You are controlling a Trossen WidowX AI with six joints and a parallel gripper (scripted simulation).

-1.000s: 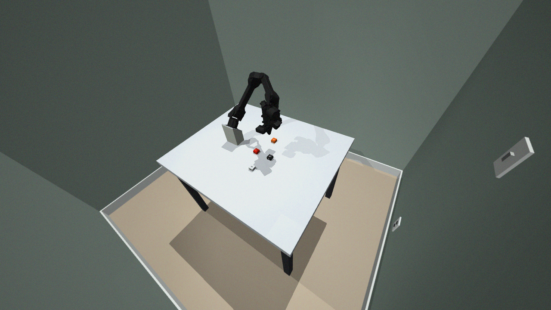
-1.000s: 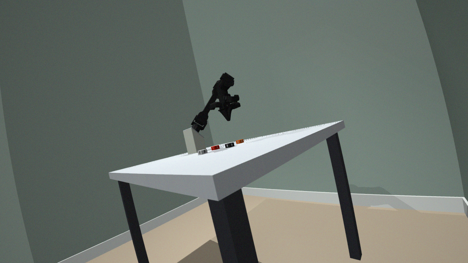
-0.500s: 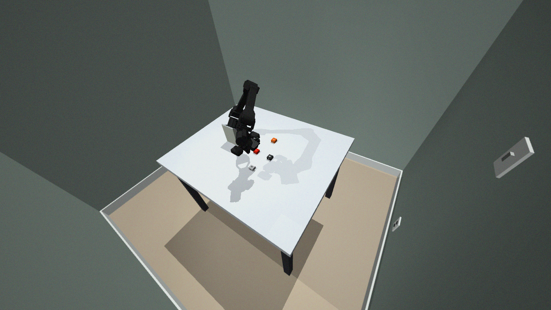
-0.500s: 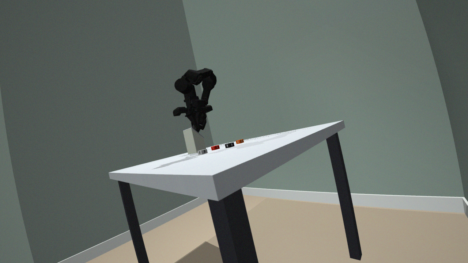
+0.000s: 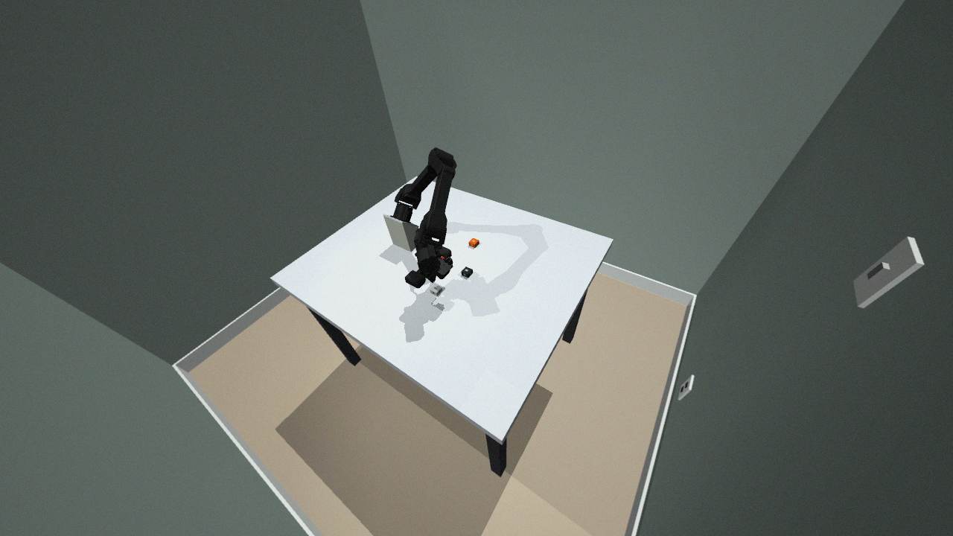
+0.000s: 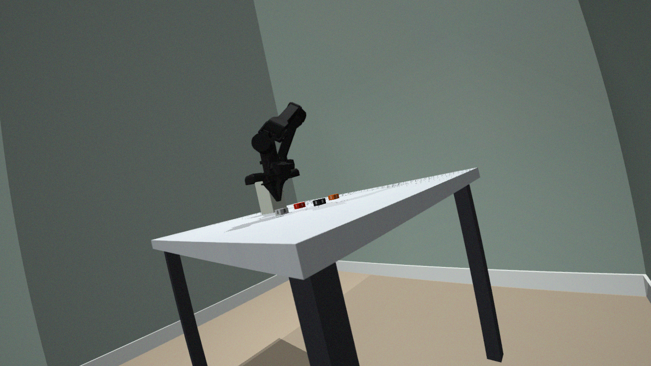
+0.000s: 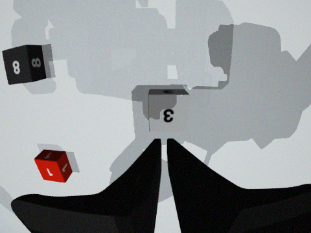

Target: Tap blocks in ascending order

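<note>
The white block marked 3 is 3 cm below my gripper tip, 1 cm to the right of it and 1 cm ahead of it. Round my gripper tip: orange block marked 2: 28 cm to the left, 3 cm below, 1 cm behind; black block marked 8: 13 cm to the left, 6 cm ahead, 3 cm below; red block marked 1: 13 cm to the left, 6 cm behind, 3 cm below.
</note>
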